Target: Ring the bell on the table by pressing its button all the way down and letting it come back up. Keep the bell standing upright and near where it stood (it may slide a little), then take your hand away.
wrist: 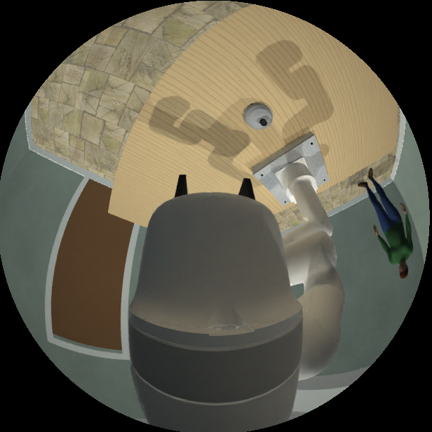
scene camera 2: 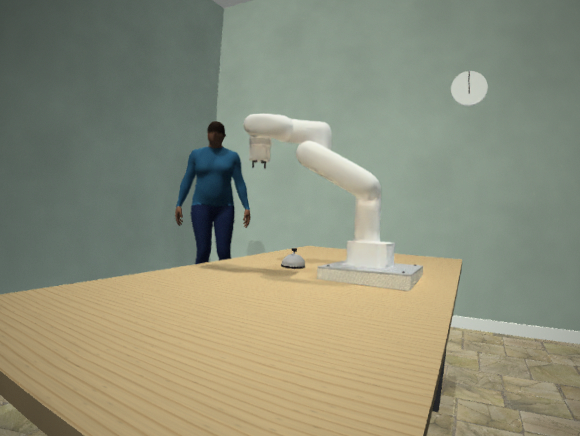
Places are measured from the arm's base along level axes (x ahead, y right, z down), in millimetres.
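Where they show: end effector, tool point: (scene camera 2: 259, 165); arm's base, origin of the base link: (scene camera 2: 365, 265).
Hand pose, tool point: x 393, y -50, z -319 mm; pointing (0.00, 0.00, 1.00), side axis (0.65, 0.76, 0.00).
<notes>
Each offset is from my tool point to the top centre of the thing. Level surfaces: height alone.
The bell @[dx -127, dy +56, dz +290 mm] (scene camera 2: 293, 261) (wrist: 256, 115) is a grey dome with a dark rim and a small black button @[dx -127, dy +56, dz +290 mm] (scene camera 2: 294, 249) (wrist: 263, 122) on top. It stands upright on the wooden table @[dz +355 mm] (scene camera 2: 240, 340) (wrist: 225, 55), beside the robot's base. The button stands up above the dome. My gripper (scene camera 2: 259, 165) (wrist: 215, 181) is open and empty, with its two black fingers apart. It points down and hangs high above the table, well above the bell and to its left in the scene view. In the wrist view the bell shows beyond the fingers, up and to the right.
The robot's base plate (scene camera 2: 362, 277) (wrist: 266, 171) lies on the table close to the bell. A person in a blue top (scene camera 2: 214, 175) stands behind the table. A person in a green top (wrist: 397, 242) shows at the right of the wrist view. A brown door (wrist: 90, 270) is at the left there.
</notes>
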